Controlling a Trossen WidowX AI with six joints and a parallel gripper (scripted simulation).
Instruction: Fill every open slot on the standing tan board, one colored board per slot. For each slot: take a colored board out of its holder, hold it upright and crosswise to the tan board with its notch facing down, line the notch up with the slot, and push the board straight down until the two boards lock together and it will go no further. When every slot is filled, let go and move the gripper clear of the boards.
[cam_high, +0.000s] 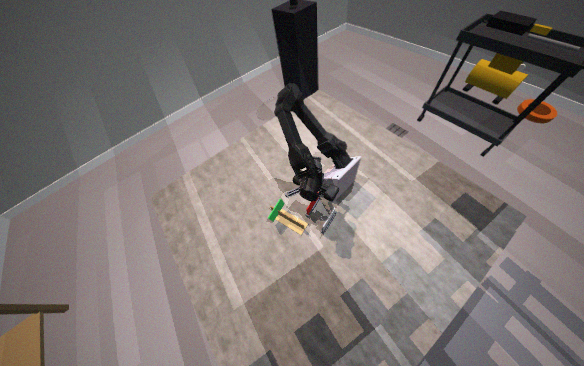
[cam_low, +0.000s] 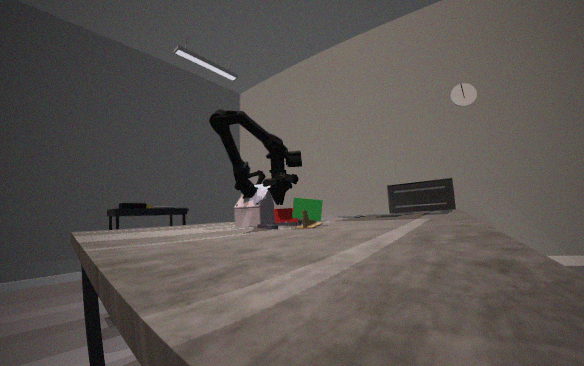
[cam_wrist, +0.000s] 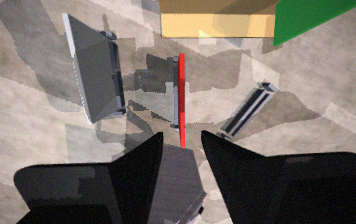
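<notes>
Now: the red board 60 mm below my gripper tip and 20 mm ahead of it. Round my gripper tip: tan board 150 mm ahead, 60 mm below, 40 mm to the right; green board 160 mm ahead, 80 mm to the right, 30 mm below; grey-white board 110 mm to the left, 60 mm below, 40 mm ahead.
</notes>
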